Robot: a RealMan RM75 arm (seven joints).
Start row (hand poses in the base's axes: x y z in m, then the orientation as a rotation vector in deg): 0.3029, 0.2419, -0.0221, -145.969, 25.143, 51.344
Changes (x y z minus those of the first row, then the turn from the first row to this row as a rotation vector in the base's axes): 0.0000, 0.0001, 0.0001, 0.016, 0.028, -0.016; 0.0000, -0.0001, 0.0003, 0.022, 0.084, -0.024; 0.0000, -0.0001, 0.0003, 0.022, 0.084, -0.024; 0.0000, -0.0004, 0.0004, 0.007, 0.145, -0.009; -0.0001, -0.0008, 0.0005, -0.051, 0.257, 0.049; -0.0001, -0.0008, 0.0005, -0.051, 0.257, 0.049; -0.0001, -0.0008, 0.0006, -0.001, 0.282, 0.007; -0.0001, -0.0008, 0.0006, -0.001, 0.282, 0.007; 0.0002, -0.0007, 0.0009, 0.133, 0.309, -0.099; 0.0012, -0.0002, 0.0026, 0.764, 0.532, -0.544; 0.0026, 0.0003, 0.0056, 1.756, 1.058, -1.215; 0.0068, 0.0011, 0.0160, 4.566, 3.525, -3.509; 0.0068, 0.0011, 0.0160, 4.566, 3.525, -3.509; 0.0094, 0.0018, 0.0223, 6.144, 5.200, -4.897
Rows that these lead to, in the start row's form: 0.3029, 0.2420, -0.0220, -145.938, 25.162, 51.375; 0.3029, 0.2418, -0.0218, -145.910, 25.186, 51.446; 0.3029, 0.2418, -0.0218, -145.910, 25.186, 51.446; 0.3029, 0.2415, -0.0217, -145.909, 25.194, 51.531; 0.3028, 0.2411, -0.0216, -145.949, 25.188, 51.699; 0.3028, 0.2411, -0.0216, -145.949, 25.188, 51.699; 0.3028, 0.2411, -0.0215, -145.876, 25.219, 51.716; 0.3028, 0.2411, -0.0215, -145.876, 25.219, 51.716; 0.3031, 0.2412, -0.0212, -145.700, 25.284, 51.713; 0.3041, 0.2417, -0.0195, -144.857, 25.548, 51.843; 0.3055, 0.2422, -0.0165, -143.483, 25.975, 52.280; 0.3097, 0.2430, -0.0061, -139.044, 27.903, 54.564; 0.3097, 0.2430, -0.0061, -139.044, 27.903, 54.564; 0.3123, 0.2437, 0.0002, -136.371, 29.150, 56.121
